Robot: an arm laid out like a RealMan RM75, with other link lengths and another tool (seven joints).
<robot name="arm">
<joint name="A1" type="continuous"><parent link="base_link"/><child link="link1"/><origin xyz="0 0 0.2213" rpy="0 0 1.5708"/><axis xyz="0 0 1"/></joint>
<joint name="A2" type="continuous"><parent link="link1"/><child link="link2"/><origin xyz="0 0 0" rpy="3.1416 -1.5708 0"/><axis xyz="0 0 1"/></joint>
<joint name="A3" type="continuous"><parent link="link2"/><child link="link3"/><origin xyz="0.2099 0 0" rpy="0 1.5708 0"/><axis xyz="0 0 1"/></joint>
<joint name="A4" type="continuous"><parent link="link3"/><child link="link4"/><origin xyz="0 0 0" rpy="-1.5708 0 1.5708"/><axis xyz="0 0 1"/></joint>
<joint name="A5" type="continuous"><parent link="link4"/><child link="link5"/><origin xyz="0 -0.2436 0" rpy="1.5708 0 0"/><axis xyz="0 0 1"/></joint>
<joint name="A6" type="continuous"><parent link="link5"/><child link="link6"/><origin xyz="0 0 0" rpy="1.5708 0 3.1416"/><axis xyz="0 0 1"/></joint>
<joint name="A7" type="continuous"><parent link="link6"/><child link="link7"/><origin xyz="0 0.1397 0" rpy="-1.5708 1.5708 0"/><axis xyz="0 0 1"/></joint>
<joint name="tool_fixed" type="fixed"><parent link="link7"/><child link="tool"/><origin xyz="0 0.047 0.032" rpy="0.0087 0 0.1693"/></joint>
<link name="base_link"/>
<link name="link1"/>
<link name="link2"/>
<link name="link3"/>
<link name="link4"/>
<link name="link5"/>
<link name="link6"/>
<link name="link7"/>
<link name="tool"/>
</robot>
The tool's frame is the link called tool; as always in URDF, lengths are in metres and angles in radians. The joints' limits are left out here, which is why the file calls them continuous.
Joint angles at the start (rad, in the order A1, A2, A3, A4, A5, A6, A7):
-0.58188 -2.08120 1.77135 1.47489 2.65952 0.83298 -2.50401
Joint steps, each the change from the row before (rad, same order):
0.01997 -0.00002 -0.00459 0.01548 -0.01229 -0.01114 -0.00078
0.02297 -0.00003 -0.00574 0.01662 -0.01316 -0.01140 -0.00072
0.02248 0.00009 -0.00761 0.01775 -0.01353 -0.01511 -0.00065
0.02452 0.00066 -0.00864 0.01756 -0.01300 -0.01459 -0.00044
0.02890 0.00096 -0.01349 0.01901 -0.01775 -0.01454 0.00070
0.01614 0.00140 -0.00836 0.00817 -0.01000 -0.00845 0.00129
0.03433 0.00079 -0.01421 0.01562 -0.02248 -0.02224 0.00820
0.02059 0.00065 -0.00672 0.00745 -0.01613 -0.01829 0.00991
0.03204 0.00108 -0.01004 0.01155 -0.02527 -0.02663 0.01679
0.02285 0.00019 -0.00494 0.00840 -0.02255 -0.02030 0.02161
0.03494 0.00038 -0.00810 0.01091 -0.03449 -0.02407 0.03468
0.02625 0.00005 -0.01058 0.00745 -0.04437 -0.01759 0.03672
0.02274 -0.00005 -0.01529 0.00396 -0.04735 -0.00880 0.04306
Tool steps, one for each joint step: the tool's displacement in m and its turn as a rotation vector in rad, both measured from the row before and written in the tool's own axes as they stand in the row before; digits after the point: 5 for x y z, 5 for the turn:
0.00285 -0.00135 -0.00359 -0.01390 0.00905 -0.02201
0.00337 -0.00221 -0.00397 -0.01323 0.01025 -0.02501
0.00479 -0.00139 -0.00467 -0.01680 0.01526 -0.02540
0.00538 -0.00262 -0.00482 -0.01382 0.01669 -0.02635
0.00722 -0.00413 -0.00578 -0.01344 0.01951 -0.03351
0.00451 -0.00330 -0.00297 -0.00487 0.01172 -0.01838
0.00815 -0.00618 -0.00596 -0.01346 0.02425 -0.03383
0.00466 -0.00334 -0.00343 -0.01069 0.01579 -0.01649
0.00708 -0.00542 -0.00544 -0.01461 0.02429 -0.02369
0.00393 -0.00288 -0.00393 -0.01345 0.01554 -0.00970
0.00546 -0.00596 -0.00571 -0.01316 0.02040 -0.01371
0.00504 -0.00375 -0.00512 -0.01648 0.01365 -0.01639
0.00531 -0.00455 -0.00481 -0.01151 0.01032 -0.01320

